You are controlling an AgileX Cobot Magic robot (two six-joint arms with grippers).
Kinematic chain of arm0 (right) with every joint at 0, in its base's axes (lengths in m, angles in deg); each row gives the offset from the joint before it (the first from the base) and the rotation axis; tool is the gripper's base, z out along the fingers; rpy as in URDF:
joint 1: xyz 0 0 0.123 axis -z
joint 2: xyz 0 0 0 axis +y
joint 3: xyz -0.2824 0 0.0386 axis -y
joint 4: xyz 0.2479 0 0.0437 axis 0.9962 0 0.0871
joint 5: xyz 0 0 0 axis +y
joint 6: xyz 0.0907 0 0.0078 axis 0.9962 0 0.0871
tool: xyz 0 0 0 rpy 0 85 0
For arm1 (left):
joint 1: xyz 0 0 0.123 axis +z
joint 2: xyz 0 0 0 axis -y
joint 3: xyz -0.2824 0 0.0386 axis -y
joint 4: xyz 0.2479 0 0.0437 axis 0.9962 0 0.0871
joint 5: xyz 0 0 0 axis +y
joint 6: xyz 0.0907 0 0.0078 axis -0.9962 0 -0.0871
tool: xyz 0 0 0 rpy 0 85 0
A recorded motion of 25 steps. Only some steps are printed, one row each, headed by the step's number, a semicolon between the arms.
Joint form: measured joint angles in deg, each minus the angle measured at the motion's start. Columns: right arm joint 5, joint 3, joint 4, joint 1, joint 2, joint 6; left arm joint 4, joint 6, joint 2, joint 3, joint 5, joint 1.
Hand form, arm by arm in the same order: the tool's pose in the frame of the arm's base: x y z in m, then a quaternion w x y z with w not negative. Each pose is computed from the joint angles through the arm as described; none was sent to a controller.
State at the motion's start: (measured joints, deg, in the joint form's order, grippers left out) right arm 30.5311 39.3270 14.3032 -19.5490 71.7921 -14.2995; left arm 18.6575 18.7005 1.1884 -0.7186 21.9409 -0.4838
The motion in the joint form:
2: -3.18 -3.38 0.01 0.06 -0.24 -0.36; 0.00 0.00 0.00 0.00 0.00 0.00
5: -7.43 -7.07 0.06 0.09 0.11 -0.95; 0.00 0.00 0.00 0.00 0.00 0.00
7: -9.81 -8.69 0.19 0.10 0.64 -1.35; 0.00 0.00 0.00 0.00 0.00 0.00
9: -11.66 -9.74 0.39 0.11 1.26 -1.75; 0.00 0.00 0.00 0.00 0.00 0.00
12: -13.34 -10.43 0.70 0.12 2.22 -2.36; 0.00 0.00 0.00 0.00 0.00 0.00
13: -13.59 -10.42 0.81 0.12 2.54 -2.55; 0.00 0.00 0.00 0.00 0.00 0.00
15: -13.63 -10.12 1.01 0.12 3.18 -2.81; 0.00 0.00 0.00 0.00 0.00 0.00
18: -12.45 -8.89 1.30 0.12 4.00 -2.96; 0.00 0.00 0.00 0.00 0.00 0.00
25: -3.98 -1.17 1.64 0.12 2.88 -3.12; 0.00 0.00 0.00 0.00 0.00 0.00
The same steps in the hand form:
2: 0.2069 0.0842 0.2182 0.27001 -0.19344 0.93822 0.09702; 0.0516 0.0105 0.1773 0.60543 -0.04200 0.79387 0.03817
5: 0.2015 0.0806 0.2028 0.27250 -0.19186 0.93861 0.08913; 0.0516 0.0105 0.1773 0.60543 -0.04200 0.79387 0.03817
7: 0.1999 0.0792 0.1952 0.27479 -0.19108 0.93848 0.08501; 0.0516 0.0105 0.1773 0.60543 -0.04200 0.79387 0.03817
9: 0.1995 0.0784 0.1896 0.27659 -0.19055 0.93834 0.08193; 0.0516 0.0105 0.1773 0.60543 -0.04200 0.79387 0.03817
12: 0.2003 0.0781 0.1843 0.27722 -0.19122 0.93828 0.07885; 0.0516 0.0105 0.1773 0.60543 -0.04200 0.79387 0.03817
13: 0.2010 0.0783 0.1834 0.27682 -0.19169 0.93834 0.07837; 0.0516 0.0105 0.1773 0.60543 -0.04200 0.79387 0.03817
15: 0.2028 0.0790 0.1823 0.27443 -0.19237 0.93891 0.07827; 0.0516 0.0105 0.1773 0.60543 -0.04200 0.79387 0.03817
18: 0.2065 0.0809 0.1837 0.26798 -0.19307 0.94042 0.08073; 0.0516 0.0105 0.1773 0.60543 -0.04200 0.79387 0.03817
25: 0.2195 0.0893 0.2172 0.27074 -0.20394 0.93563 0.09849; 0.0516 0.0105 0.1773 0.60543 -0.04200 0.79387 0.03817

